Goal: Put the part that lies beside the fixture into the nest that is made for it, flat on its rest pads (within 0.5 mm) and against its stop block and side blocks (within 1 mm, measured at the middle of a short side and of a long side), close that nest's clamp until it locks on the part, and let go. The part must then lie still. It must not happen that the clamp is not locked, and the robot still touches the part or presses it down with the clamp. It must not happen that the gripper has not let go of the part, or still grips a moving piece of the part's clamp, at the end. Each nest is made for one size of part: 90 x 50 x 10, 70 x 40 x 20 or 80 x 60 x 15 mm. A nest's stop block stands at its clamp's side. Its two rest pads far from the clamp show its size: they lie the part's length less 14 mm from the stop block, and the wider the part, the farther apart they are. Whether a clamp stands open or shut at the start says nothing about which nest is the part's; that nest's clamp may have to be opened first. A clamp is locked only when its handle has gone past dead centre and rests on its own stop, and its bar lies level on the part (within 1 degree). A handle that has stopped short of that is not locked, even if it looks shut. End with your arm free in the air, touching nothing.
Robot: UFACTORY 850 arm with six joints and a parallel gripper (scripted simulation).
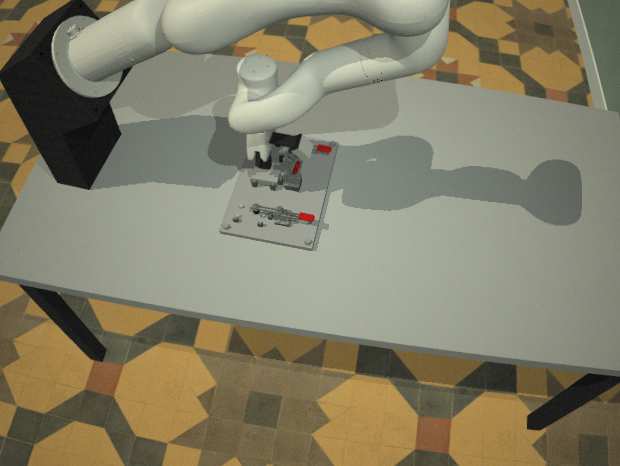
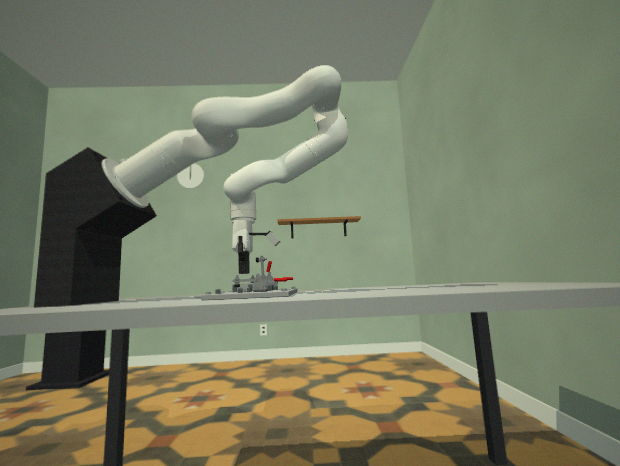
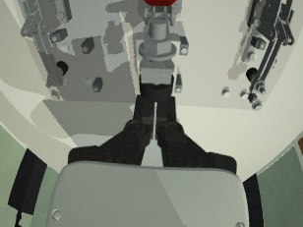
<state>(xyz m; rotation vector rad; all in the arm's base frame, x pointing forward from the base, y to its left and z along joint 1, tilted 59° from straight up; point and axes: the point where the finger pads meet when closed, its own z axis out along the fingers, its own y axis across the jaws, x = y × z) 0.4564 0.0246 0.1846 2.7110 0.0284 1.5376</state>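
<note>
Right now my hand is 60 mm above the grey block part. Round my hand: grey fixture plate: 80 mm below, 40 mm ahead.
</note>
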